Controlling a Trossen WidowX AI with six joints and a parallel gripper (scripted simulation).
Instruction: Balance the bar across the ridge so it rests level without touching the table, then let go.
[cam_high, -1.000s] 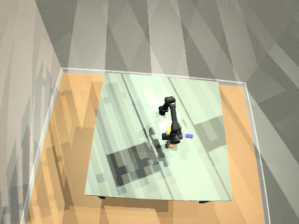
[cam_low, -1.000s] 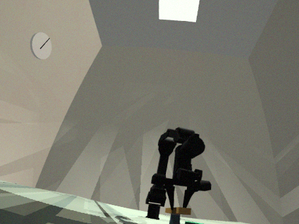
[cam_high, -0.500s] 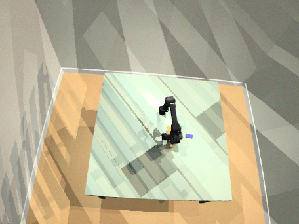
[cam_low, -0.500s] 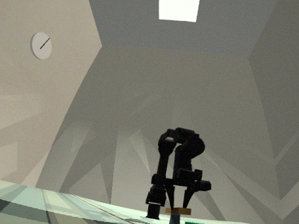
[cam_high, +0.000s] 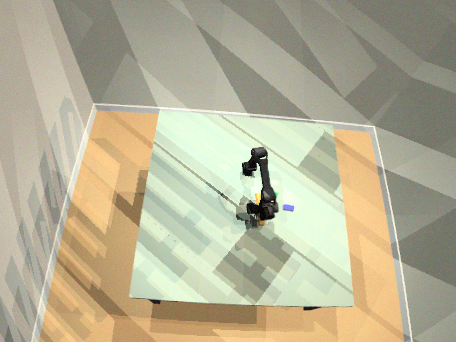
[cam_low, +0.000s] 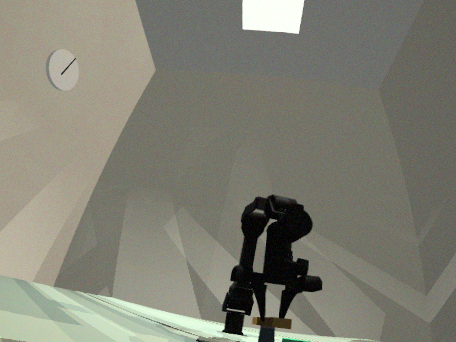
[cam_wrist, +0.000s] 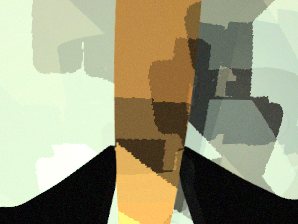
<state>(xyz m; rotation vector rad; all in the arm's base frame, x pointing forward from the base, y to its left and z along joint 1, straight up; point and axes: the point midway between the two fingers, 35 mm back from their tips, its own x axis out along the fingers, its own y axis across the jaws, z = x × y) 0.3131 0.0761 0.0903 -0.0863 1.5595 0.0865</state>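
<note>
Now: the bar 3 cm behind my gripper tip. The rest, counted from my gripper tip: blue-purple block: 7 cm behind, 19 cm to the left, 5 cm below; then green block: 16 cm behind, 9 cm to the left, 5 cm below.
</note>
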